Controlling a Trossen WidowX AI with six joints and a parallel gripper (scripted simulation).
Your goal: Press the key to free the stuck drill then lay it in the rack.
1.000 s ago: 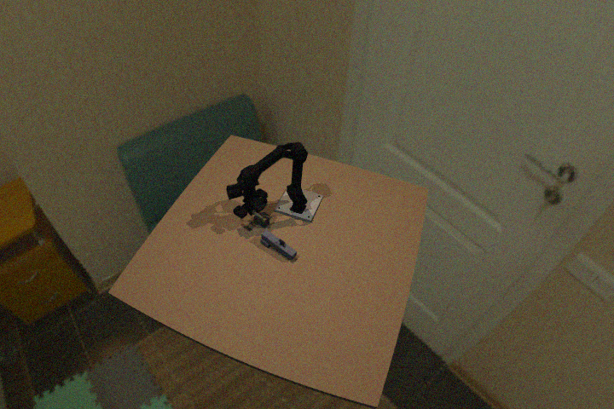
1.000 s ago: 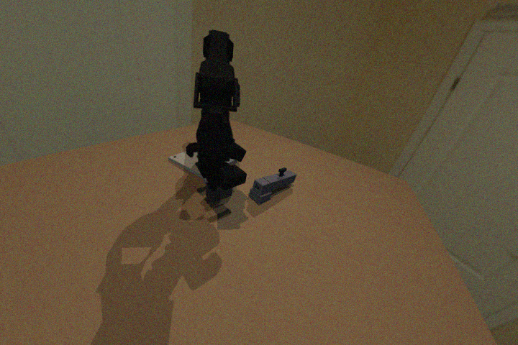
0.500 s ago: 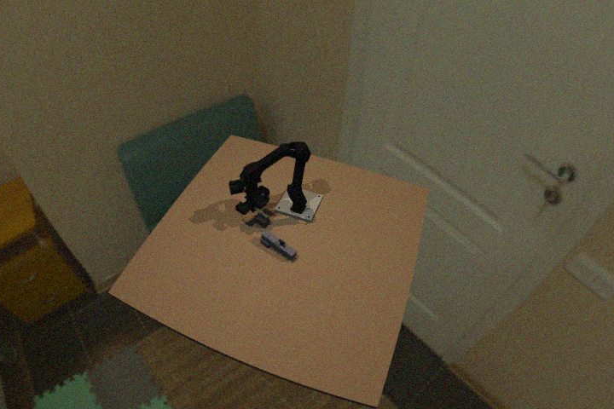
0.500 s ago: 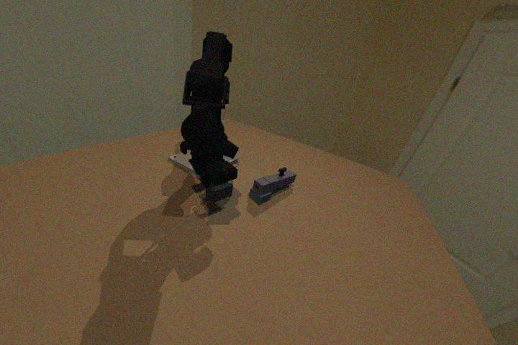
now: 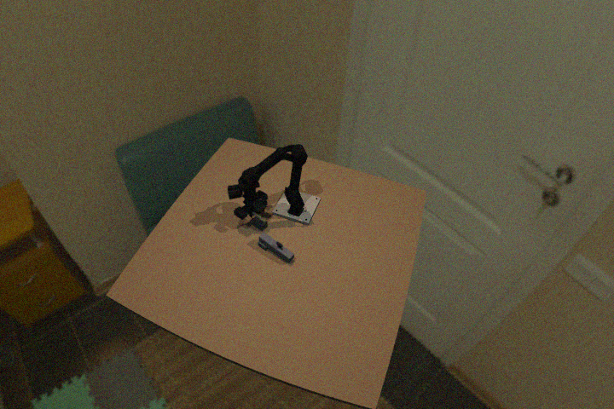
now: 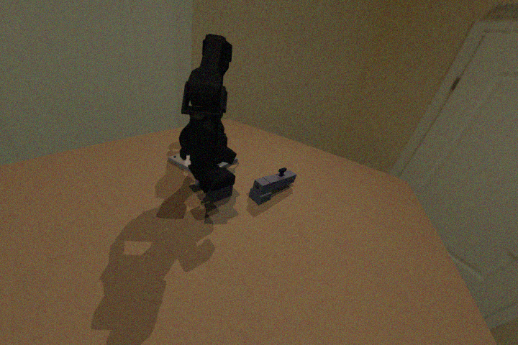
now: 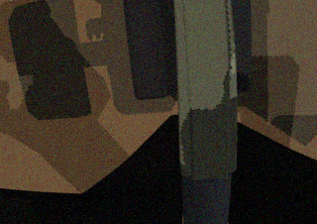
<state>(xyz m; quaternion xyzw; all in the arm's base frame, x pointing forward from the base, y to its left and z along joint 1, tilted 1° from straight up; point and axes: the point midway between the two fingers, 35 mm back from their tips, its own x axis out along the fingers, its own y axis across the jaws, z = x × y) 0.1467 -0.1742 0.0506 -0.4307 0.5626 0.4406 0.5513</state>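
Now: the drill 1 cm ahead of my gripper tip, 4 cm to the left of it and 3 cm above it. Round my gripper tip: dark block (1 cm ahead, 5 cm to the left, 2 cm below); small dark key (13 cm ahead, 21 cm to the left, 2 cm above).
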